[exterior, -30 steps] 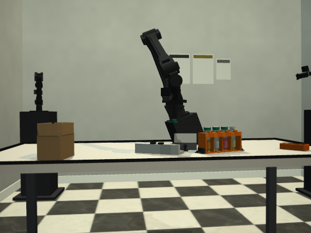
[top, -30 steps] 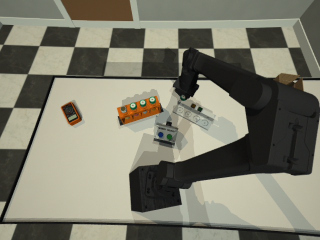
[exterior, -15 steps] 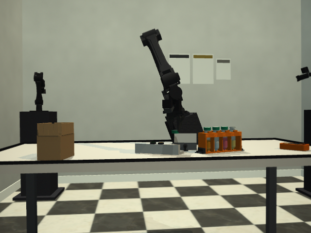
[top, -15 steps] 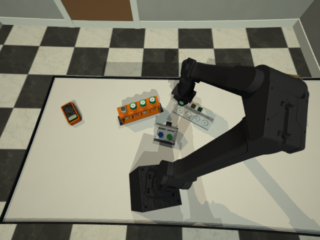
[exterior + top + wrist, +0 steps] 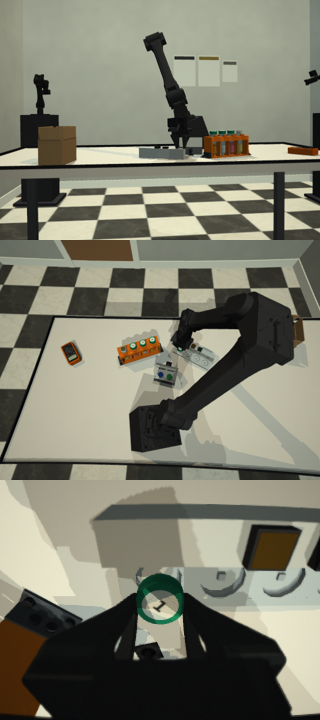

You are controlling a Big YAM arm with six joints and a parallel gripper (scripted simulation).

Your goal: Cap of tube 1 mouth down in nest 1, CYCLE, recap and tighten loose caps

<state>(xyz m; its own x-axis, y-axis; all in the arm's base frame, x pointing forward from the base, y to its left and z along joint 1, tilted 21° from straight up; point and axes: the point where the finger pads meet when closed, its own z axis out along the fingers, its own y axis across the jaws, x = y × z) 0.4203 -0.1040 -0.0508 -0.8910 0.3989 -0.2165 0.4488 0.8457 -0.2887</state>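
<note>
My hand is 170 mm past the blue key, 100 mm to the right of it and 20 mm below it. Also, from my hand: key housing (160 mm behind, 80 mm to the left, 10 mm above); then green key (180 mm behind, 50 mm to the left, 20 mm above); then cap (10 mm below).
</note>
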